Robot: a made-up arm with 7 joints.
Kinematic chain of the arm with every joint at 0, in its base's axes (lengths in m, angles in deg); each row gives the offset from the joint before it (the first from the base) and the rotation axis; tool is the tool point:
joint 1: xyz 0 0 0.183 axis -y
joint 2: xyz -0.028 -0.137 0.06 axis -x
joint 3: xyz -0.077 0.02 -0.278 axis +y
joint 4: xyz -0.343 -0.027 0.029 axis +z
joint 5: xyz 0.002 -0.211 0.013 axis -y
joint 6: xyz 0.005 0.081 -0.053 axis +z
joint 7: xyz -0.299 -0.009 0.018 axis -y
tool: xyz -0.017 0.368 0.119
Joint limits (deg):
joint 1: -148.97..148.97
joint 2: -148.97..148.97
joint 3: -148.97..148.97
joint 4: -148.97..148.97
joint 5: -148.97..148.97
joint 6: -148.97..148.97
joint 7: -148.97..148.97
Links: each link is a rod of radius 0.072 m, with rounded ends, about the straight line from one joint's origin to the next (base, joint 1, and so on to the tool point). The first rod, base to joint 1, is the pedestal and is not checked.
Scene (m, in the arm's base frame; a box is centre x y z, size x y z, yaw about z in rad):
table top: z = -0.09
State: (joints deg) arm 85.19 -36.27 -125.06 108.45 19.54 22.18 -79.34
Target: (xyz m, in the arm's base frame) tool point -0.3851 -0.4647 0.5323
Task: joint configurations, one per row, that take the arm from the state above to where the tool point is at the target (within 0.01 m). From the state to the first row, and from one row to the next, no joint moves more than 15 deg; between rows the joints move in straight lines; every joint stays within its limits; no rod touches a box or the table.
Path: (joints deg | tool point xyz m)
1: 84.89 -21.61 -127.72 105.97 20.89 24.13 -78.17 | 0.5733 -0.2362 0.3100
2: 84.59 -6.95 -130.37 103.49 22.25 26.08 -77.00 | 0.5131 -0.3940 0.3315
3: 84.29 7.71 -133.03 101.01 23.60 28.03 -75.84 | 0.4136 -0.5258 0.3568
4: 83.99 22.37 -135.69 98.53 24.96 29.98 -74.67 | 0.2841 -0.6220 0.3854
5: 83.69 37.03 -138.34 96.05 26.31 31.93 -73.50 | 0.1363 -0.6758 0.4161
6: 83.39 51.70 -141.00 93.57 27.67 33.88 -72.33 | -0.0172 -0.6841 0.4479
7: 83.09 66.36 -143.66 91.09 29.02 35.83 -71.16 | -0.1629 -0.6481 0.4790
8: 82.79 81.02 -146.31 88.61 30.38 37.78 -69.99 | -0.2889 -0.5723 0.5077
9: 82.49 95.68 -148.97 86.12 31.73 39.73 -68.83 | -0.3851 -0.4647 0.5323

